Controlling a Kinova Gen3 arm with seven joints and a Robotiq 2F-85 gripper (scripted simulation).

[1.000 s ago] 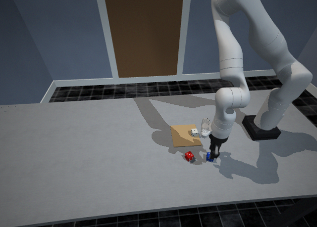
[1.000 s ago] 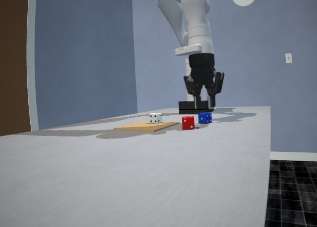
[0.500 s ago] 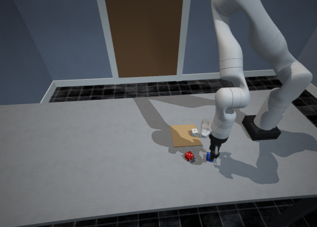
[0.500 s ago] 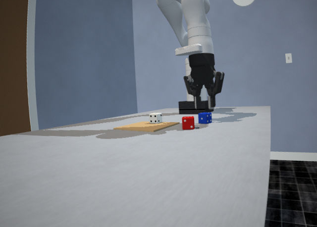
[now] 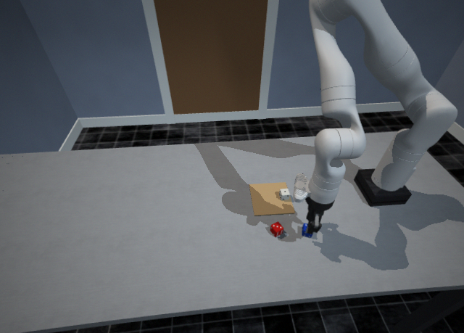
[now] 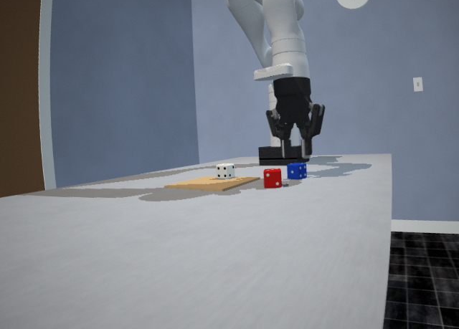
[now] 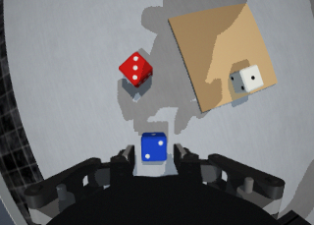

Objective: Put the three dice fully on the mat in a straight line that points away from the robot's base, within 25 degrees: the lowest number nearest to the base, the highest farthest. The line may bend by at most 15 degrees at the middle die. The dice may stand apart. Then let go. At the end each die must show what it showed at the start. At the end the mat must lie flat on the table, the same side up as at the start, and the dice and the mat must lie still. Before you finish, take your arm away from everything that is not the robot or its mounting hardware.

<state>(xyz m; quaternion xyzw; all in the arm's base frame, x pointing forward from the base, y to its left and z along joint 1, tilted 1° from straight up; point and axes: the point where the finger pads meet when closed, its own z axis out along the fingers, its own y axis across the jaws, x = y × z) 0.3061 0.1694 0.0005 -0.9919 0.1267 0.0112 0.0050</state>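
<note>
The blue die lies 4 cm below my hand. From my hand the other things lie so: white die 5 cm ahead, 14 cm to the right, 4 cm below; then tan mat 10 cm ahead, 14 cm to the right, 6 cm below; then red die 10 cm ahead, 1 cm to the right, 4 cm below.
</note>
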